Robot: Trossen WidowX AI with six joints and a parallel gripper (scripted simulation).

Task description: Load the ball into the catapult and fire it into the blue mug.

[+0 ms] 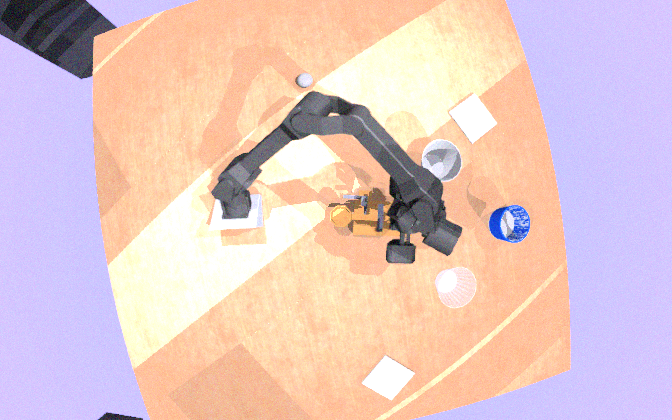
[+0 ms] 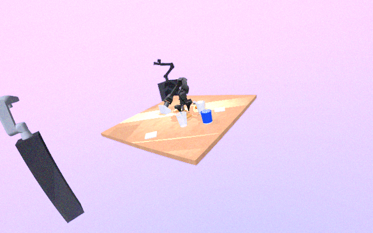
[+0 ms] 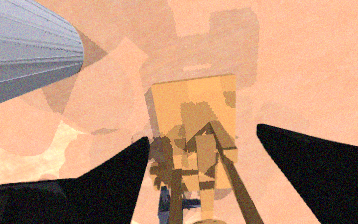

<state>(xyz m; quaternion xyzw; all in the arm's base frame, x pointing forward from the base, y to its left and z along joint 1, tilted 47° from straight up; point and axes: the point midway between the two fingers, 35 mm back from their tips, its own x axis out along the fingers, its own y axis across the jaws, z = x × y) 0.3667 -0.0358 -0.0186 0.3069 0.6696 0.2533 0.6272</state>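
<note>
The orange ball is 6 cm behind my gripper tip, 23 cm to the left of it and 3 cm below it. Also, from my gripper tip: translucent white cup 13 cm ahead, 16 cm to the right, 2 cm below; then wooden catapult 7 cm behind, 3 cm to the left; then blue mug 29 cm ahead, 3 cm to the right, 2 cm below.
</note>
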